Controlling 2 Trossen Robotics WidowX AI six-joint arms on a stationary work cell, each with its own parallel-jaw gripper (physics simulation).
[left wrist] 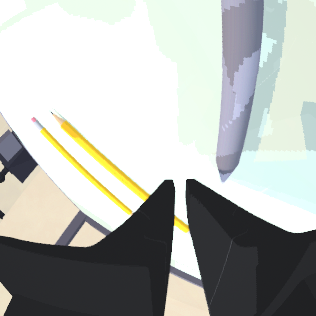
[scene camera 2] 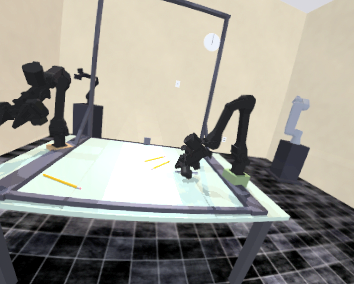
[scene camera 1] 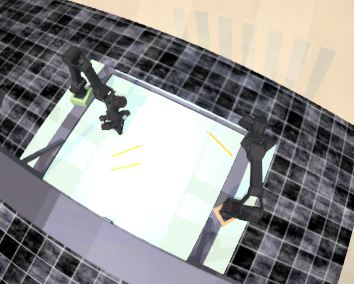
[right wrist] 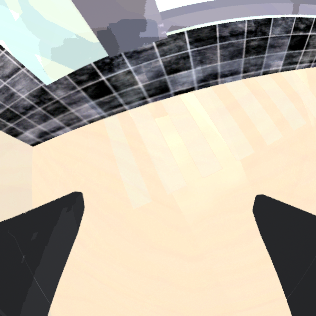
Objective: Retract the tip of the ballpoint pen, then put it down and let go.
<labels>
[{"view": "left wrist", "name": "my left gripper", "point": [178,187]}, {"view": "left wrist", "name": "grey ballpoint pen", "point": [241,35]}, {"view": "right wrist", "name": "my right gripper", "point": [171,203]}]
</labels>
